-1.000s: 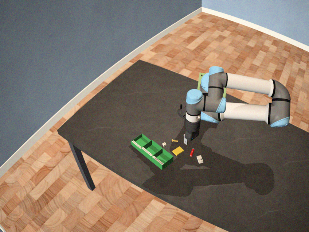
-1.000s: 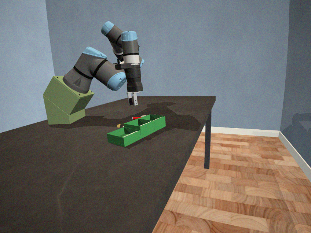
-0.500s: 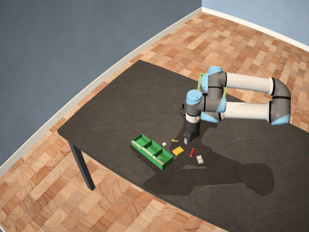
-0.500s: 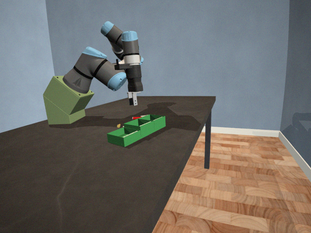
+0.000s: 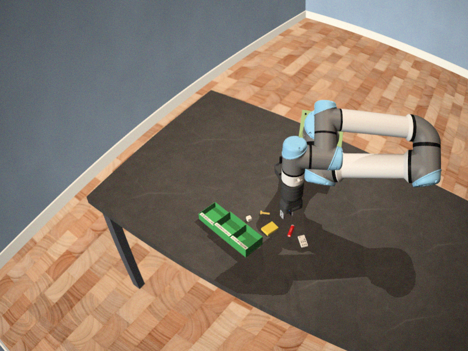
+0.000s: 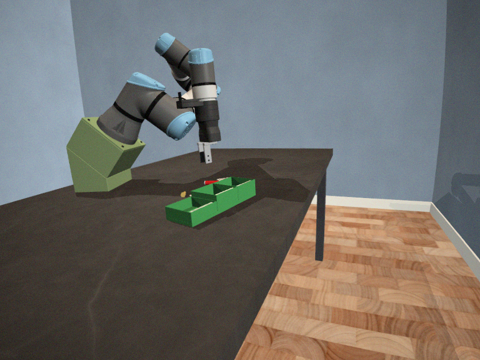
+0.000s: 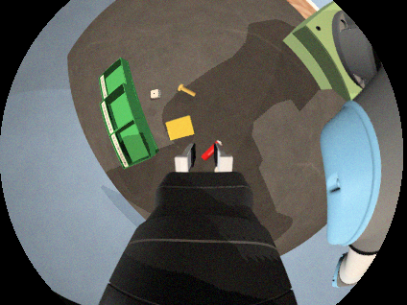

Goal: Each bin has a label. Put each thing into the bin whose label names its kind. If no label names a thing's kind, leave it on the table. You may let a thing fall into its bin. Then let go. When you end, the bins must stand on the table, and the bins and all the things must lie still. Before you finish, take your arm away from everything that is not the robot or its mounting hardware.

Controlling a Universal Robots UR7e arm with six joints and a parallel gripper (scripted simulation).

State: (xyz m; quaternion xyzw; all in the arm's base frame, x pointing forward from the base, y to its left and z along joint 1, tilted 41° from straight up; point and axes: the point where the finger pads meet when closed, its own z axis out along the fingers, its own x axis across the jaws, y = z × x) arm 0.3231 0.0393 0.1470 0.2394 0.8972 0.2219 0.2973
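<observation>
My hand is 3 cm to the right of the red battery and 9 cm above it. Also, from my hand: white domino (1 cm ahead, 9 cm to the left, 9 cm below); then flat yellow block (4 cm ahead, 4 cm to the right, 9 cm below); then brass bolt (1 cm behind, 11 cm to the right, 9 cm below).
</observation>
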